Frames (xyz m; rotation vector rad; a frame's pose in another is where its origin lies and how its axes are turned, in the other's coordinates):
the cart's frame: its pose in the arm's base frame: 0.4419 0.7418 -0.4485 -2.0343 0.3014 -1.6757
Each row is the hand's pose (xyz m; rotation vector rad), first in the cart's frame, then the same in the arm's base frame.
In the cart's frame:
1: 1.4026 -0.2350 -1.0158 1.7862 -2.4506 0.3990
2: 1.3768 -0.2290 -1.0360 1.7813 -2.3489 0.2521
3: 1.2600 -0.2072 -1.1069 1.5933 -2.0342 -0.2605
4: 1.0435 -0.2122 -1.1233 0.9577 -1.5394 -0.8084
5: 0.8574 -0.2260 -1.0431 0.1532 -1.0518 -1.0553
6: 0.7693 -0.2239 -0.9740 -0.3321 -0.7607 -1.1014
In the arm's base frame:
1: -0.2552 0.0689 1.0060 -0.8441 -1.0375 1.2396
2: -0.2797 0.0711 0.9835 -0.9200 -1.1223 1.1249
3: -0.3715 0.0902 0.8818 -1.2663 -1.4020 0.7357
4: -0.4366 0.1906 0.7005 -1.9809 -1.5917 0.0562
5: -0.4027 0.3062 0.5370 2.7247 1.3547 0.6762
6: -0.3555 0.3605 0.4512 2.4661 0.7939 0.8884

